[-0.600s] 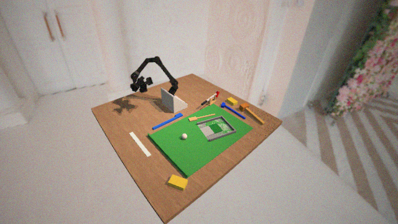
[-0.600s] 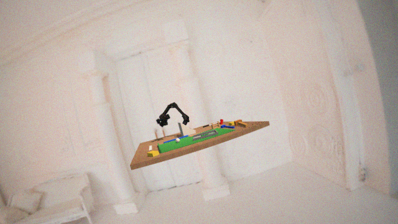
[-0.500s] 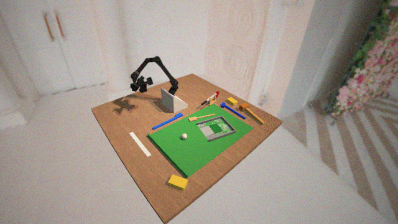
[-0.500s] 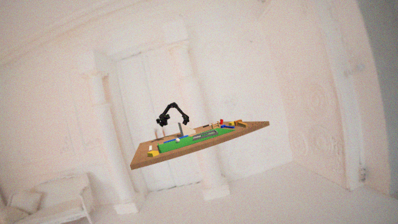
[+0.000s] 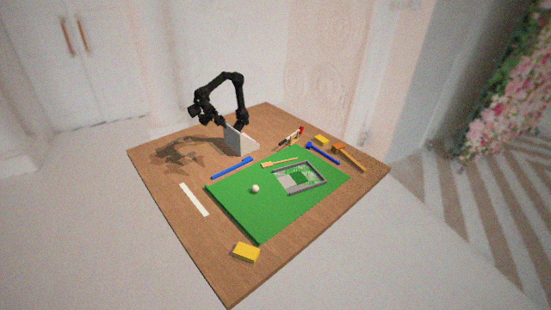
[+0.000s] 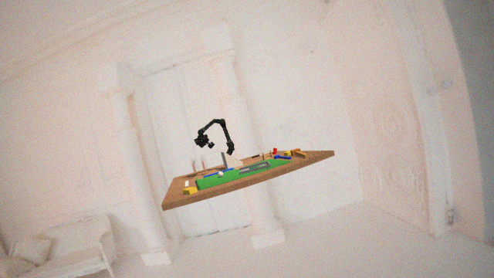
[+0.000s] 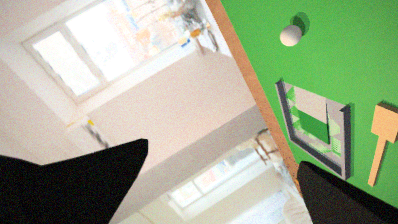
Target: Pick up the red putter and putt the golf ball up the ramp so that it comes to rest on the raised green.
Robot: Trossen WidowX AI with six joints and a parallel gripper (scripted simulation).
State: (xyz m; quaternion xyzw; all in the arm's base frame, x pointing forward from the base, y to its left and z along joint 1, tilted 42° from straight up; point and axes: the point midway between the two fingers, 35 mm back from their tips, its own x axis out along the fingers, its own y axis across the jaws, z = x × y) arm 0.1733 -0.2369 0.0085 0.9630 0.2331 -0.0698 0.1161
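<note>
Now: gripper tip 51 cm to the right of the red putter, 24 cm above it and 2 cm past it. From my gripper tip the other things lie so: green mat 30 cm below, 29 cm ahead, 21 cm to the left; white golf ball 28 cm below, 27 cm ahead, 4 cm to the left; white strip 30 cm below, 27 cm to the right, 15 cm ahead.
</note>
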